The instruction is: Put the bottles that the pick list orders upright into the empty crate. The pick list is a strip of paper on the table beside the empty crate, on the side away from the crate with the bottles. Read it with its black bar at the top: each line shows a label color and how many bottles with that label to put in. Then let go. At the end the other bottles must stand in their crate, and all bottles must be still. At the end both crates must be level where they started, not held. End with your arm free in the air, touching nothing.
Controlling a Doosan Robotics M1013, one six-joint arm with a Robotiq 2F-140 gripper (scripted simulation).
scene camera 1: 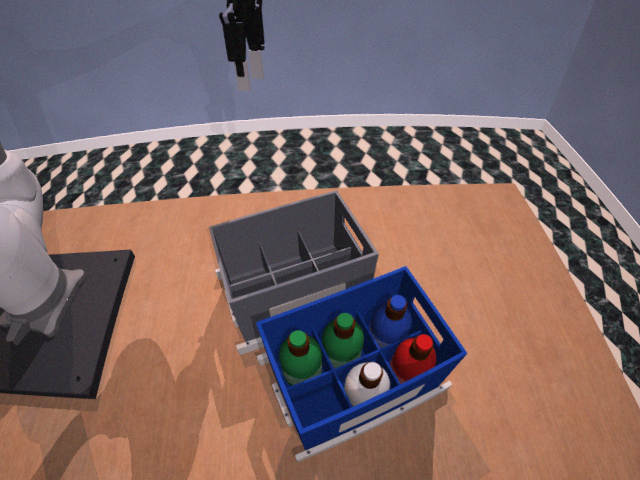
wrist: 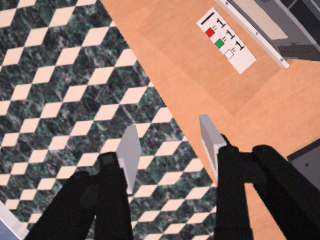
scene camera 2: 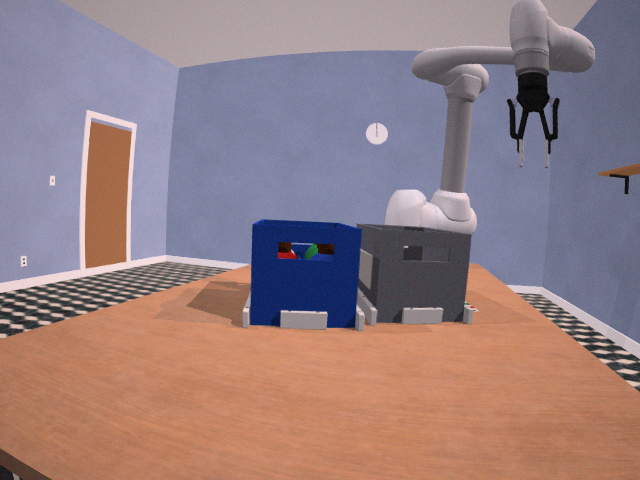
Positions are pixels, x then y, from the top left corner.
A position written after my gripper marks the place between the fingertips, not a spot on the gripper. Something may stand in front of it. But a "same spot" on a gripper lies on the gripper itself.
My gripper shows in scene camera 1, in the wrist view and in scene camera 2 (533, 166). A blue crate shows in scene camera 1 (322, 397) and in scene camera 2 (331, 286); in the wrist view it is out of frame. One and the same spot on my gripper: (wrist: 283, 192) is (scene camera 1: 238, 40).
